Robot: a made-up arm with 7 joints. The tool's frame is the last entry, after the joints. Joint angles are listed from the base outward.
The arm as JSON. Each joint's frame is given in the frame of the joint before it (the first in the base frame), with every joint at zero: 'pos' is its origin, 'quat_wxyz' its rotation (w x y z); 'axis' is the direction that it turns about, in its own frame. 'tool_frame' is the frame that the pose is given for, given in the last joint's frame.
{
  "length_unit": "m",
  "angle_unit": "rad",
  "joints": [
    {
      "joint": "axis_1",
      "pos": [
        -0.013,
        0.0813,
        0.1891
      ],
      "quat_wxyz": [
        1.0,
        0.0,
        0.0,
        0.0
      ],
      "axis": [
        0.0,
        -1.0,
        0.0
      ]
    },
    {
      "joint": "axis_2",
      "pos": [
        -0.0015,
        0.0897,
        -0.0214
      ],
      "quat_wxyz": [
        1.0,
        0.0,
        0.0,
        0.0
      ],
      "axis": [
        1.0,
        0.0,
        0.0
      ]
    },
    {
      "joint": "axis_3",
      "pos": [
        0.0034,
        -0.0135,
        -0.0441
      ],
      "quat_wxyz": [
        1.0,
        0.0,
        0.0,
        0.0
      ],
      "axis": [
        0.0,
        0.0,
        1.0
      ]
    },
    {
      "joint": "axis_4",
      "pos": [
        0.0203,
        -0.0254,
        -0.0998
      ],
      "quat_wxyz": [
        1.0,
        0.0,
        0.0,
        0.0
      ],
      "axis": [
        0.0,
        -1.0,
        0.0
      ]
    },
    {
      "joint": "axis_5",
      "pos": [
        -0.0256,
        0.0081,
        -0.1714
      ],
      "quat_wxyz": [
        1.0,
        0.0,
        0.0,
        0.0
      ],
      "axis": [
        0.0,
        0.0,
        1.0
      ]
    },
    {
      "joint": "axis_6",
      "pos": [
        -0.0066,
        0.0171,
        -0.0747
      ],
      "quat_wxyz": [
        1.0,
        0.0,
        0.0,
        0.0
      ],
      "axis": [
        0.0,
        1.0,
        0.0
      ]
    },
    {
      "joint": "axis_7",
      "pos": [
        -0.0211,
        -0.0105,
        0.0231
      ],
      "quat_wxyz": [
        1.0,
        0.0,
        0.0,
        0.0
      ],
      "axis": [
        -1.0,
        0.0,
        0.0
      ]
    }
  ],
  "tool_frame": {
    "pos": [
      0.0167,
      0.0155,
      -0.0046
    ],
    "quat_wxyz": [
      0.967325,
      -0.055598,
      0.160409,
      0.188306
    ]
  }
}
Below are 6 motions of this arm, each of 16 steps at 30 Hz.
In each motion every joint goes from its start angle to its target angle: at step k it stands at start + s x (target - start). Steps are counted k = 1, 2, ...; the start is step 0. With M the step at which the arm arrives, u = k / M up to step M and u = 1 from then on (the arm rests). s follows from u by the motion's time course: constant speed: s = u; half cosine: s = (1 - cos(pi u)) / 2; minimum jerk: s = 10 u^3 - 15 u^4 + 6 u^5.
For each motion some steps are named. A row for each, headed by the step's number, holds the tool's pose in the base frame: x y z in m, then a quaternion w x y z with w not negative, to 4 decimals.
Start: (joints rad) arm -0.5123 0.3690 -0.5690 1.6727 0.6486 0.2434 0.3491
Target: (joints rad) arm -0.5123 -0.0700 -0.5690 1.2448 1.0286 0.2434 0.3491
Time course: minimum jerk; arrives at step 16
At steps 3, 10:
3: 0.0585 0.0813 -0.1188 0.8456 -0.5325 -0.0361 -0.0064
10: 0.0277 0.0319 -0.1384 0.7548 -0.6215 0.0529 0.2027

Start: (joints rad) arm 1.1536 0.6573 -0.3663 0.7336 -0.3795 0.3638 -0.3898
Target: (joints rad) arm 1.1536 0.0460 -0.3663 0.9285 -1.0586 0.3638 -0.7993
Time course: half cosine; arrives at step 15
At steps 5, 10, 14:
5: 0.3494 0.2597 0.1997 0.6101 0.5008 -0.6031 0.1151
10: 0.3495 0.1478 0.2146 0.4611 0.5170 -0.7179 0.0681
14: 0.3368 0.0981 0.2255 0.3773 0.5092 -0.7707 0.0669

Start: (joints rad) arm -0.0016 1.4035 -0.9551 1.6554 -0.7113 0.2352 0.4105
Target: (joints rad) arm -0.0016 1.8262 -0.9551 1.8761 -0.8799 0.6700 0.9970
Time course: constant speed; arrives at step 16
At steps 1, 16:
1: 0.1367 0.2787 -0.0700 0.6404 0.3393 0.0921 -0.6828
16: 0.1296 0.3165 -0.0255 0.5833 0.4970 0.3874 -0.5126

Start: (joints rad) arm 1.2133 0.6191 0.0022 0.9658 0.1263 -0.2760 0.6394
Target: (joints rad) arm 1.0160 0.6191 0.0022 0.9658 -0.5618 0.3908 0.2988
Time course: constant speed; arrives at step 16
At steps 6, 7, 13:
6: 0.3203 0.3393 0.2510 0.6982 0.0780 -0.7028 -0.1122
7: 0.3200 0.3390 0.2479 0.7163 0.0957 -0.6845 -0.0958
13: 0.3184 0.3348 0.2298 0.7941 0.2202 -0.5665 0.0052

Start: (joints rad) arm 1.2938 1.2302 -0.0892 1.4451 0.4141 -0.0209 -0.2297
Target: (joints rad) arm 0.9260 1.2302 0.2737 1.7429 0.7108 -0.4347 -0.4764
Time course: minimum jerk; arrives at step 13
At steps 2, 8, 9, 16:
2: 0.1745 0.3628 0.3823 0.2883 0.2107 -0.9288 0.0997
8: 0.1687 0.3454 0.3693 0.1115 0.0771 -0.9886 0.0650
9: 0.1674 0.3419 0.3673 0.0818 0.0510 -0.9935 0.0610
16: 0.1653 0.3366 0.3645 0.0391 0.0113 -0.9976 0.0558

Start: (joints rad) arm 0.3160 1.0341 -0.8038 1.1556 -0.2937 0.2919 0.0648
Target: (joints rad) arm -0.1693 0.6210 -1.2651 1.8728 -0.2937 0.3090 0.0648
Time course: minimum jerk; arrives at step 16
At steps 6, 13, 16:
6: 0.1893 0.2223 -0.0918 0.8388 0.2438 -0.1667 -0.4574
13: 0.0355 0.0385 -0.0750 0.7845 -0.1739 -0.2016 -0.5601
16: 0.0251 0.0289 -0.0664 0.7777 -0.2051 -0.2047 -0.5579

